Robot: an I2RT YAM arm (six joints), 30 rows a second.
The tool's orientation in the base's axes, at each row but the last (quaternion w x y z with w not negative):
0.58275 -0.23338 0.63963 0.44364
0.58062 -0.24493 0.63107 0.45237
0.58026 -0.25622 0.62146 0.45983
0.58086 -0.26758 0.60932 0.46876
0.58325 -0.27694 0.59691 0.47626
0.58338 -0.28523 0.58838 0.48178
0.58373 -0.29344 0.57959 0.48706
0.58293 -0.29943 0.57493 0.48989
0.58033 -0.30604 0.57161 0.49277
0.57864 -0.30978 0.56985 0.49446
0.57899 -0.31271 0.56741 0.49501
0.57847 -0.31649 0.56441 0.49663
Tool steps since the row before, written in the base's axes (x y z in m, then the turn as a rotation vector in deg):
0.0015 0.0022 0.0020 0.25 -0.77 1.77
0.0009 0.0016 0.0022 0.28 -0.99 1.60
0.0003 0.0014 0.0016 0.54 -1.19 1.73
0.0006 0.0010 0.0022 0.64 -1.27 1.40
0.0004 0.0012 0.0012 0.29 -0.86 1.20
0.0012 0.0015 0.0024 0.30 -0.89 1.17
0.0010 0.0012 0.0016 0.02 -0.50 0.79
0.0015 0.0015 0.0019 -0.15 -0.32 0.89
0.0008 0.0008 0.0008 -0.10 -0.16 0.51
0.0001 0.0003 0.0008 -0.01 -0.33 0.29
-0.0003 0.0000 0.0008 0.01 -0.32 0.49
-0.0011 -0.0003 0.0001 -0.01 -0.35 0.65
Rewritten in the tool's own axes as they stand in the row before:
-0.0017 0.0005 0.0028 -1.91 -0.06 -0.38
-0.0019 0.0006 0.0020 -1.80 -0.24 -0.57
-0.0013 0.0008 0.0015 -2.02 -0.52 -0.61
-0.0020 0.0005 0.0014 -1.74 -0.72 -0.67
-0.0009 0.0004 0.0014 -1.39 -0.30 -0.48
-0.0022 0.0000 0.0022 -1.37 -0.33 -0.51
-0.0014 -0.0001 0.0017 -0.88 -0.02 -0.32
-0.0017 -0.0005 0.0022 -0.91 0.22 -0.21
-0.0007 -0.0003 0.0012 -0.51 0.15 -0.10
-0.0007 0.0002 0.0004 -0.35 -0.04 -0.26
-0.0007 0.0004 0.0000 -0.54 -0.01 -0.21
0.0000 0.0010 -0.0006 -0.70 0.03 -0.22

